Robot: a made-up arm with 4 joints.
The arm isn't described. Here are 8 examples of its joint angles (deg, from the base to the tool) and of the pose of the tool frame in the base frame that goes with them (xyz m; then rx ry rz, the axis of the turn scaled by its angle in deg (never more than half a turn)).
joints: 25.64 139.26 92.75 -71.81
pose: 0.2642 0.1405 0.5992 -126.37 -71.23 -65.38
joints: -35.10 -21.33 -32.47 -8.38
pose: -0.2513 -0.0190 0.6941 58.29 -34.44 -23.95
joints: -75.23 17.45 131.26 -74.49
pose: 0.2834 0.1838 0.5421 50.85 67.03 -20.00
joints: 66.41 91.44 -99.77 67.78
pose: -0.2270 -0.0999 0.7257 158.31 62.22 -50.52
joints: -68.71 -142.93 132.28 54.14
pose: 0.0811 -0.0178 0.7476 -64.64 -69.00 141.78
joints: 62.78 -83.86 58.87 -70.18
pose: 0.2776 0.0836 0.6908 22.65 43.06 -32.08
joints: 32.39 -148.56 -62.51 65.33
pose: -0.2190 -0.1443 0.6326 83.91 34.17 16.65
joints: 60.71 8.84 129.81 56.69
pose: 0.1896 -0.0086 0.4770 11.03 -149.87 55.33
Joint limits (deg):
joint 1: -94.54..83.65
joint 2: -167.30..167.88
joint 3: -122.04..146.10
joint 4: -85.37..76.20
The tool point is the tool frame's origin. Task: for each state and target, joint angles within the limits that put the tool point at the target. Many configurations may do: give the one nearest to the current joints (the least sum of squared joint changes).
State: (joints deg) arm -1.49 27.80 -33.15 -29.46
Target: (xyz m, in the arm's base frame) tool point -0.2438 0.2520 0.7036
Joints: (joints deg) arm -0.86 31.61 -34.41 -34.08
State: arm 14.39 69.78 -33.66 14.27
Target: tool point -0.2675 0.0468 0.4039
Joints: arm 14.03 118.24 -66.86 -11.72
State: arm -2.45 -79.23 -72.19 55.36
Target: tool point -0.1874 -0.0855 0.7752
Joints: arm 24.89 -76.23 -43.43 53.09
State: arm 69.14 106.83 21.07 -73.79
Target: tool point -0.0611 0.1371 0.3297
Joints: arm 65.98 98.77 15.84 -74.06
